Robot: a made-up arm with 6 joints.
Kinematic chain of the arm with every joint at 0, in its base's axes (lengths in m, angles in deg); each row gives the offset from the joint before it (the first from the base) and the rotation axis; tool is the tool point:
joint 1: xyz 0 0 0.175 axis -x
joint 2: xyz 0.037 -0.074 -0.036 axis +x
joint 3: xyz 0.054 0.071 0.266 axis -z
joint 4: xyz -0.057 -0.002 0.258 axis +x
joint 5: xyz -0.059 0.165 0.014 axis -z
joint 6: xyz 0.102 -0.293 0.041 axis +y
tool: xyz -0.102 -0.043 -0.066
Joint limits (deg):
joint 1: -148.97..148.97
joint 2: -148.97..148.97
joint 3: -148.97..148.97
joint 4: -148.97..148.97
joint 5: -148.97..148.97
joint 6: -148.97..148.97
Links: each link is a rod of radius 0.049 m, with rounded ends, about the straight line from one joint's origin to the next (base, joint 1, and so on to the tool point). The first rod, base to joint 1, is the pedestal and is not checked.
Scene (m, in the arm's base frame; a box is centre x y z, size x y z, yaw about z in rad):
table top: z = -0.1
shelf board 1: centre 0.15 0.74 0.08 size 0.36 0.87 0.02 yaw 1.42
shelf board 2: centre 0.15 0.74 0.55 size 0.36 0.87 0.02 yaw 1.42
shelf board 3: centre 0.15 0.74 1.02 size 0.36 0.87 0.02 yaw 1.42
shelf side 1: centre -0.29 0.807 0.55 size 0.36 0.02 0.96 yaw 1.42
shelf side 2: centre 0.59 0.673 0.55 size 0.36 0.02 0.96 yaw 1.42
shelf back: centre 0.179 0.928 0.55 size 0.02 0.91 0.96 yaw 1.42
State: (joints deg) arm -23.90 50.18 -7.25 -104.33 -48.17 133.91
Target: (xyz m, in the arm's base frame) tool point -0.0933 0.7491 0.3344
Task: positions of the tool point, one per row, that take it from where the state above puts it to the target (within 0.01 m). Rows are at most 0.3 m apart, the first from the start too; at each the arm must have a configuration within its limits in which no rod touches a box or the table.
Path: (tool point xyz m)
1: 0.2971 -0.2027 0.6069
2: 0.2898 0.0501 0.6310
3: 0.2652 0.2965 0.5436
4: 0.2247 0.4893 0.3577
5: 0.1297 0.5945 0.3224
6: 0.0175 0.6816 0.3125
7: -0.0933 0.7491 0.3343

